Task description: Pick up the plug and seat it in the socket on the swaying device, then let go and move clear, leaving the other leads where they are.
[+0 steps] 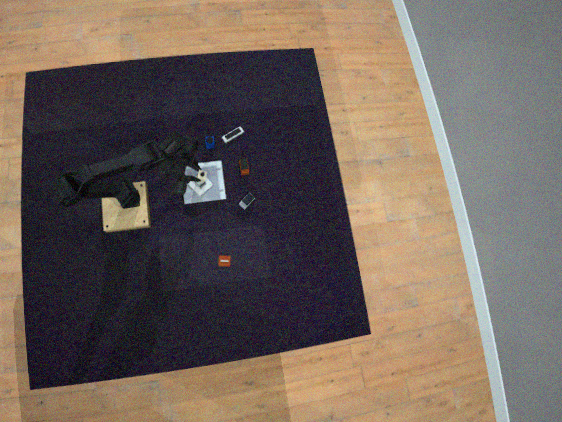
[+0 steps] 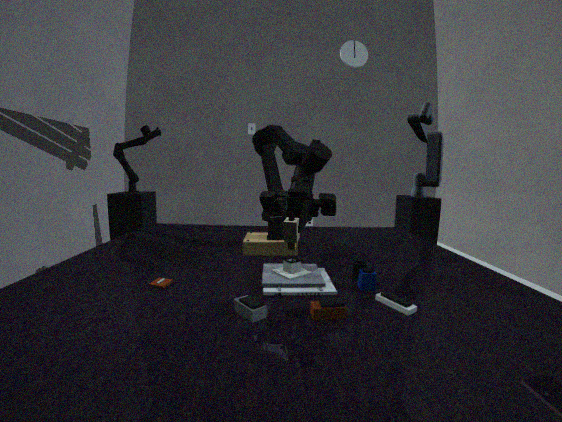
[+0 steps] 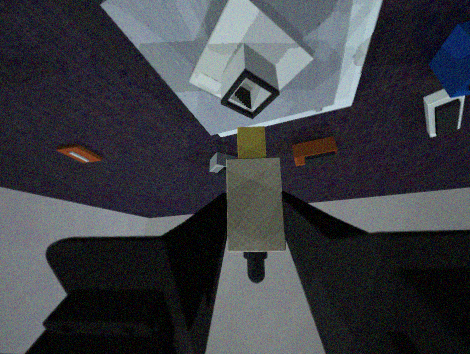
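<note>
The plug [image 1: 202,174] [image 2: 291,227] [image 3: 255,204] is a beige block with a yellowish tip [image 3: 251,142] at one end and a short black stub at the other. My gripper [image 1: 198,175] [image 3: 253,198] is shut on the plug, one black finger on each side. It holds the plug upright above the device, tip down, apart from the socket. The socket [image 2: 292,266] [image 3: 250,94] is a square, black-rimmed opening on a raised grey block. It stands on a white diamond-shaped plate [image 1: 201,189] [image 3: 295,67] on the pale grey swaying device [image 1: 215,181] [image 2: 280,281] [image 3: 165,55].
Around the device lie a blue piece [image 1: 209,142] [image 2: 367,280] [image 3: 452,65], a white bar [image 1: 240,131] [image 2: 410,309], an orange block [image 1: 244,171] [image 2: 327,311] [image 3: 315,147] and a grey block [image 1: 244,204] [image 2: 255,314]. A flat orange piece [image 1: 224,257] [image 2: 159,284] lies farther off. The arm stands by a wooden base [image 1: 120,220] [image 2: 257,247].
</note>
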